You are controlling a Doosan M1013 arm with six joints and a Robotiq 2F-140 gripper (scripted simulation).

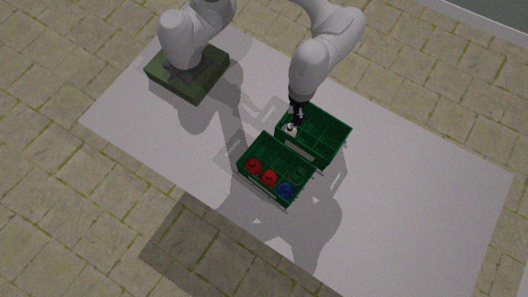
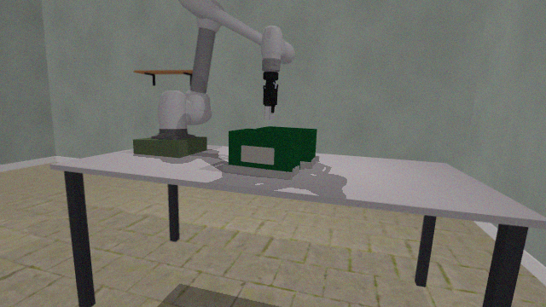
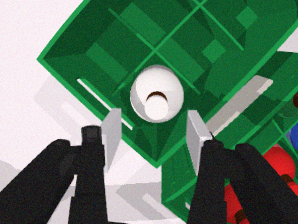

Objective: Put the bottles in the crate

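Right now the blue bottle is 16 cm ahead of my hand, 22 cm to the right of it and 16 cm below it. The rest, counted from my hand: green-capped bottle 16 cm ahead, 13 cm to the right, 16 cm below; pick list 10 cm ahead, 20 cm to the left, 25 cm below; white-capped bottle 16 cm below.
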